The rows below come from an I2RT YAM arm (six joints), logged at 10 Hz.
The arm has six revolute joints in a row. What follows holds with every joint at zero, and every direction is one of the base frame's. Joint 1 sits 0.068 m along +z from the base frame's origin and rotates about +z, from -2.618 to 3.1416 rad. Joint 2 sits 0.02 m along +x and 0.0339 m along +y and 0.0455 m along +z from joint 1 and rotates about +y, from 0 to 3.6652 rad. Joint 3 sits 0.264 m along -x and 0.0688 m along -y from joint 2 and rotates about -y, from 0 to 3.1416 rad. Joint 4 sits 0.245 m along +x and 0.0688 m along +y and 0.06 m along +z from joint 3 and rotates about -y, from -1.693 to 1.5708 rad. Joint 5 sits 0.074 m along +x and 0.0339 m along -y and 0.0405 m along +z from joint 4 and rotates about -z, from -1.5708 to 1.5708 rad. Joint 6 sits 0.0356 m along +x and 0.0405 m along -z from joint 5 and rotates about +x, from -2.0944 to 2.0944 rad. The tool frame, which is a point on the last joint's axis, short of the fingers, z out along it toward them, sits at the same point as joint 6; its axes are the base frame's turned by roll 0, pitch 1.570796 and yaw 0 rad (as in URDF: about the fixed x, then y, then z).
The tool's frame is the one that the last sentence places.
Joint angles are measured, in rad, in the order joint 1, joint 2, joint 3, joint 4, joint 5, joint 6. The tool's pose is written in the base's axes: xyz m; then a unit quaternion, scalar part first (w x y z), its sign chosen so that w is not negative. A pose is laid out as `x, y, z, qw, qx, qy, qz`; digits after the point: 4 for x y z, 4 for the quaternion.
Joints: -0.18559, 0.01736, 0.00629, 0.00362, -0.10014, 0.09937
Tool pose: 0.1099, -0.0170, 0.1746, 0.7045, 0.0658, 0.7067, 0.0052
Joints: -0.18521, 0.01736, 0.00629, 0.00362, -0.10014, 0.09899
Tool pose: 0.1099, -0.0170, 0.1746, 0.7045, 0.0655, 0.7067, 0.0052
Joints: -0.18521, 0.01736, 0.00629, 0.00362, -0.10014, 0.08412
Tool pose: 0.1099, -0.0170, 0.1746, 0.7045, 0.0602, 0.7072, -0.0001
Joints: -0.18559, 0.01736, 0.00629, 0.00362, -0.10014, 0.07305
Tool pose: 0.1099, -0.0170, 0.1746, 0.7045, 0.0564, 0.7075, -0.0041
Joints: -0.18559, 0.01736, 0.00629, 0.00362, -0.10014, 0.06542
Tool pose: 0.1099, -0.0170, 0.1746, 0.7044, 0.0537, 0.7077, -0.0068
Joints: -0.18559, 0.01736, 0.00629, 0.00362, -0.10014, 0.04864
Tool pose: 0.1099, -0.0170, 0.1746, 0.7044, 0.0478, 0.7081, -0.0127
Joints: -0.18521, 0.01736, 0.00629, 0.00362, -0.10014, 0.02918
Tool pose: 0.1099, -0.0170, 0.1746, 0.7042, 0.0408, 0.7085, -0.0194
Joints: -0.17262, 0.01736, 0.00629, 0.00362, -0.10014, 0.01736
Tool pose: 0.1101, -0.0156, 0.1746, 0.7042, 0.0321, 0.7090, -0.0191
